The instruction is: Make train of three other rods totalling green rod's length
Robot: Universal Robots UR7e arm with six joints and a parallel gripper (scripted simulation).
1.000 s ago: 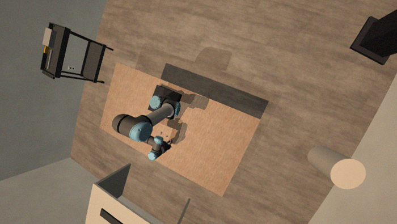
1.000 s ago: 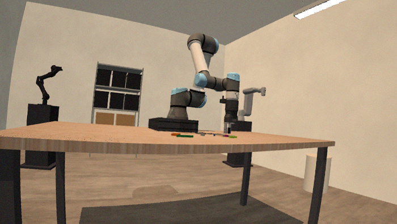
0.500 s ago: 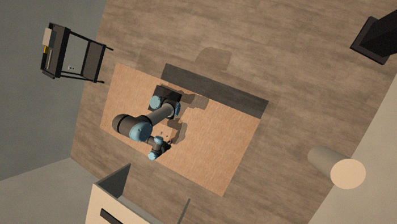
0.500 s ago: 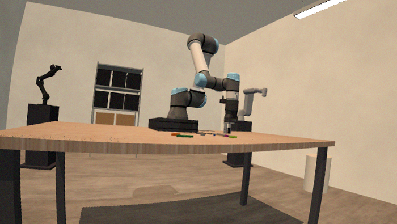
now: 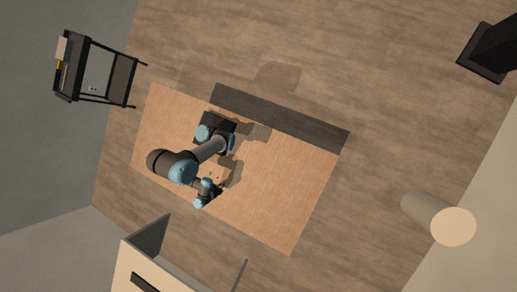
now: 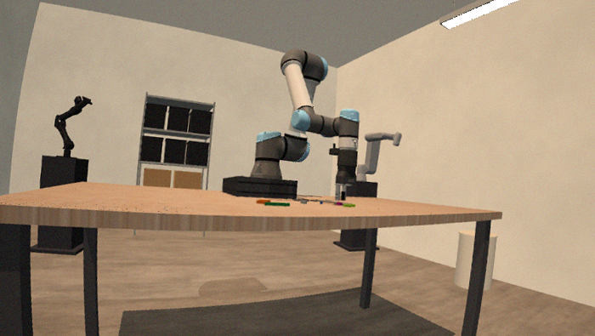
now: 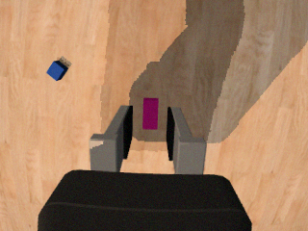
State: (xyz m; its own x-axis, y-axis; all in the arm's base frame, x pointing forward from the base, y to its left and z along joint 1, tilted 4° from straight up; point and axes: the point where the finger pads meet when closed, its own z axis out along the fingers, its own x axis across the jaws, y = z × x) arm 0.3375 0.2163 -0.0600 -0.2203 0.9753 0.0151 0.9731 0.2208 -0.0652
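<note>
The magenta rod lies 3 cm below my hand. Round my hand: lime rod 7 cm ahead, 3 cm below; then small blue rod 7 cm to the right, 3 cm below, 2 cm behind; then grey rod 15 cm to the right, 3 cm below, 1 cm behind.
</note>
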